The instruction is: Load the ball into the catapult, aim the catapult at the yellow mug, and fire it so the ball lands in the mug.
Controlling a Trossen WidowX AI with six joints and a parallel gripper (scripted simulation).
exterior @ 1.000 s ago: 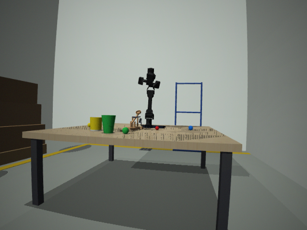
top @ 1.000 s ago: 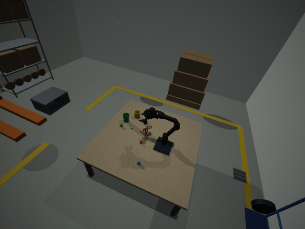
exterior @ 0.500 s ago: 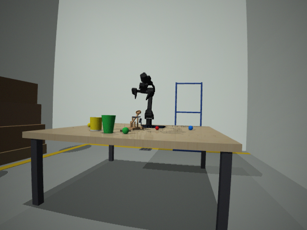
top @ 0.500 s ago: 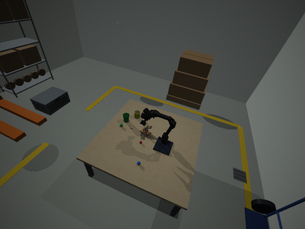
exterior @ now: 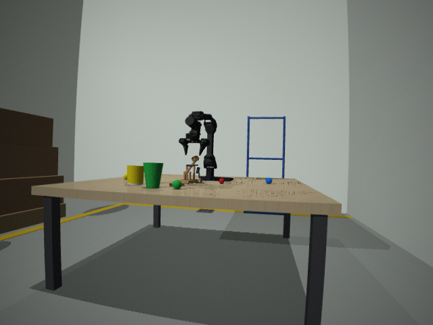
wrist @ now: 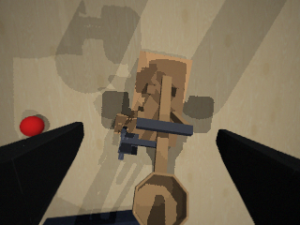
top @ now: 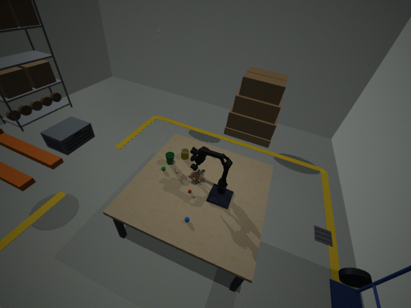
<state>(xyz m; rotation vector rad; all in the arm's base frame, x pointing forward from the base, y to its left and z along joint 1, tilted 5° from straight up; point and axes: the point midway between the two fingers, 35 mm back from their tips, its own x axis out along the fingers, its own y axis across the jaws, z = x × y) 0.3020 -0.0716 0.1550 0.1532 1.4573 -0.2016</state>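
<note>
The wooden catapult lies 2 cm behind my gripper tip, 1 cm to the left of it and 9 cm below it. From my gripper tip the other things lie so: yellow mug 21 cm ahead, 27 cm to the right, 14 cm below; wooden block 21 cm ahead, 4 cm to the right, 16 cm below; red ball 1 cm behind, 18 cm to the left, 15 cm below.
</note>
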